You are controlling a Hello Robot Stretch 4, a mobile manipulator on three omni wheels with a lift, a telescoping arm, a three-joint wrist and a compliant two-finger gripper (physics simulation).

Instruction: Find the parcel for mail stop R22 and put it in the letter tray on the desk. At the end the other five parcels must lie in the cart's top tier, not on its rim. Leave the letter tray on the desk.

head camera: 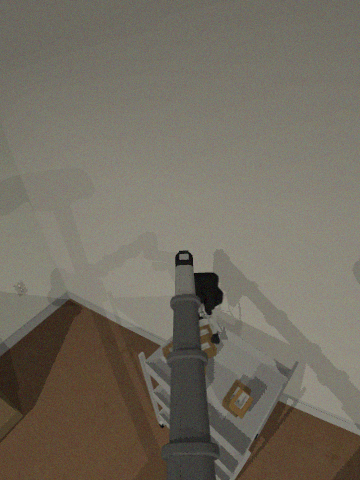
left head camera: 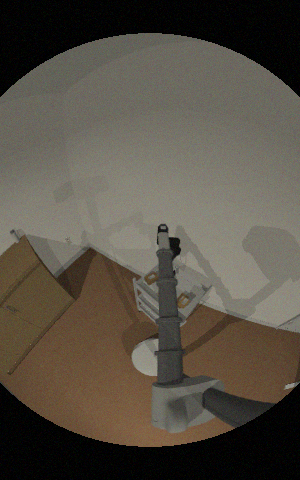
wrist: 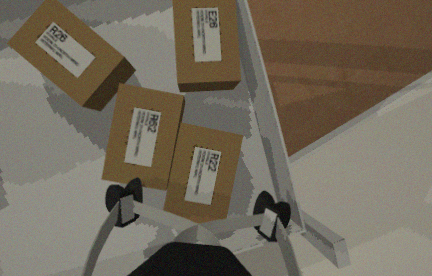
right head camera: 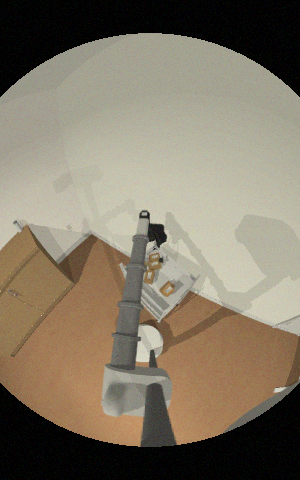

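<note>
The R22 parcel, a brown box with a white label, lies in the top tier of the grey-white cart. The R62 parcel lies against its left side in the wrist view. The R26 parcel and the E26 parcel lie farther up in that view. Another parcel has a label too small to read. My gripper is open and empty, its fingertips above the lower part of R22, spread to both sides. The letter tray does not show.
The cart stands by the wall near a room corner. The cart's raised rim runs right of R22 in the wrist view. A wooden cabinet-like piece stands at the left. A white round object is below the arm.
</note>
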